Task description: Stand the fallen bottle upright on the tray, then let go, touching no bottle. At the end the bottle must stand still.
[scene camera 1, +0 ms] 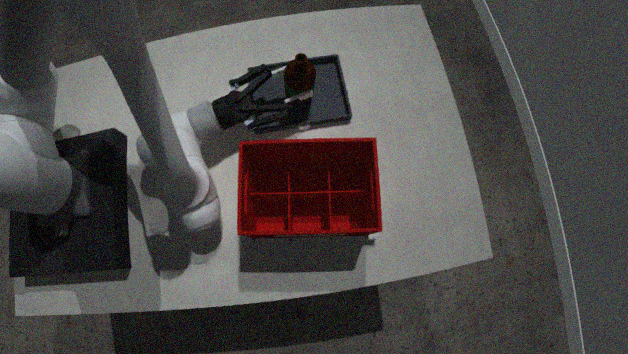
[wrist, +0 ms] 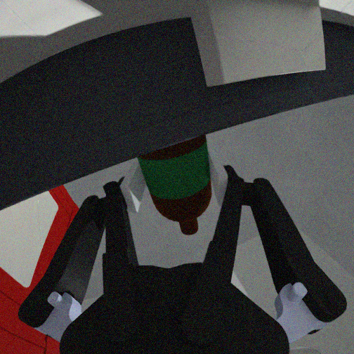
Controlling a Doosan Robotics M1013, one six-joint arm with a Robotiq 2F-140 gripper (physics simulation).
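Where they show: arm's base, origin of the base link: [scene camera 1: 64,188].
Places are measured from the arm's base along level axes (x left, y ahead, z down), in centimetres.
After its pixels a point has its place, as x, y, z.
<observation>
The brown bottle [scene camera 1: 300,75] {8.8, 68.3, -8.7} [wrist: 175,177] with a green label stands upright, or close to it, with its neck up, over the left half of the dark tray [scene camera 1: 345,92] {8.8, 79.8, 4.5} [wrist: 100,100]. My gripper [scene camera 1: 291,84] [wrist: 175,162] reaches in from the left, low over the tray, and is shut on the bottle, one finger on each side of its body. In the wrist view the neck points down the picture, and the tray's dark edge hides the base. Whether the base touches the tray floor cannot be told.
A red divided crate [scene camera 1: 378,185] {-19.2, 77.5, -10.5} [wrist: 64,202] stands in front of the tray, close to its near edge. The arm reaches across the left of the pale table [scene camera 1: 425,150] {-10.6, 96.9, 7.0}. A dark block [scene camera 1: 107,150] {7.2, 15.0, 0.0} lies under the arm at far left. A pale block [wrist: 265,45] shows against the tray.
</observation>
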